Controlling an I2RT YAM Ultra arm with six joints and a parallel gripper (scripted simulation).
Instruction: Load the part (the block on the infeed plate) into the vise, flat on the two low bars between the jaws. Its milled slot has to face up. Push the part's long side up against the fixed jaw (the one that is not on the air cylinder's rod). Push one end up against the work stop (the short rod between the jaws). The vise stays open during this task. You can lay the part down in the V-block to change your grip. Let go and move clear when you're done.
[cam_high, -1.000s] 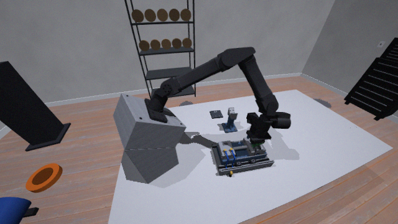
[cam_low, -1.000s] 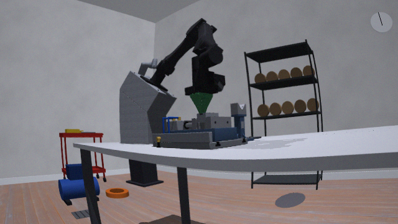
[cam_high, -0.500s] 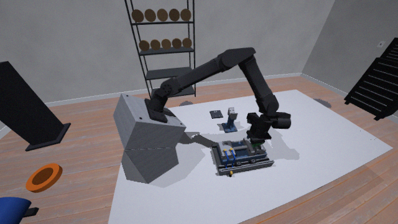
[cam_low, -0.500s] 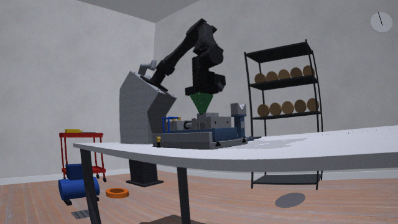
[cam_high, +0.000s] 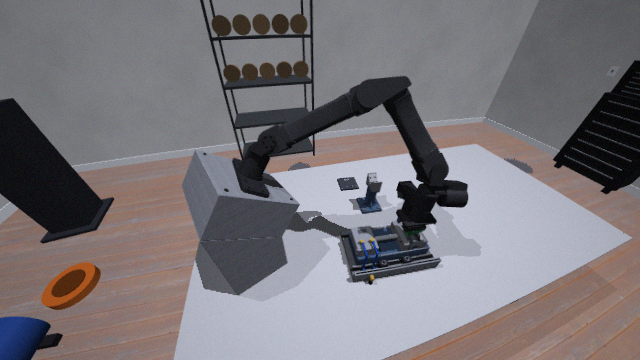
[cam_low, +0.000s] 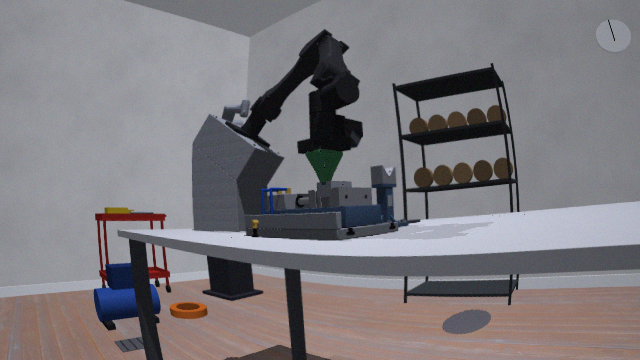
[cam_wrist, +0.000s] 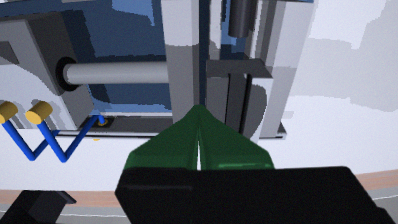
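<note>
My gripper is now 2 cm short of the part, 1 cm to the left of it and 1 cm above it. The rest, counted from my hand: cylinder rod 6 cm behind, 3 cm to the left, 3 cm below; fixed jaw 6 cm ahead, 3 cm below, 1 cm to the left; moving jaw 3 cm below, 2 cm to the left, 1 cm behind.
</note>
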